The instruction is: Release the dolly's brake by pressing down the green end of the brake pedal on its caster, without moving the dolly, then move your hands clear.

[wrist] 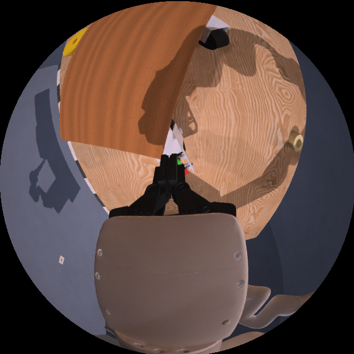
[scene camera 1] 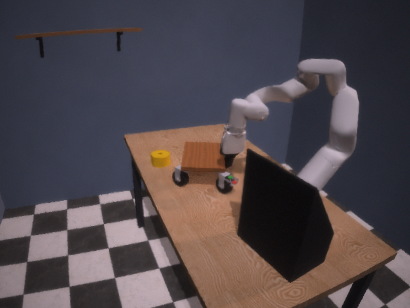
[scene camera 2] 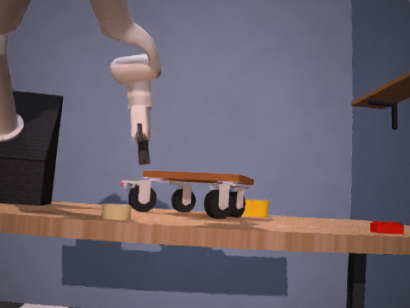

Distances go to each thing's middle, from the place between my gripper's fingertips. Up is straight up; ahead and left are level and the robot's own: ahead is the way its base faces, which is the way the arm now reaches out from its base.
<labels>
The dolly (scene camera 2: 221, 202) lies 140 mm ahead of my hand, 40 mm to the left of it and 90 mm below it.
</labels>
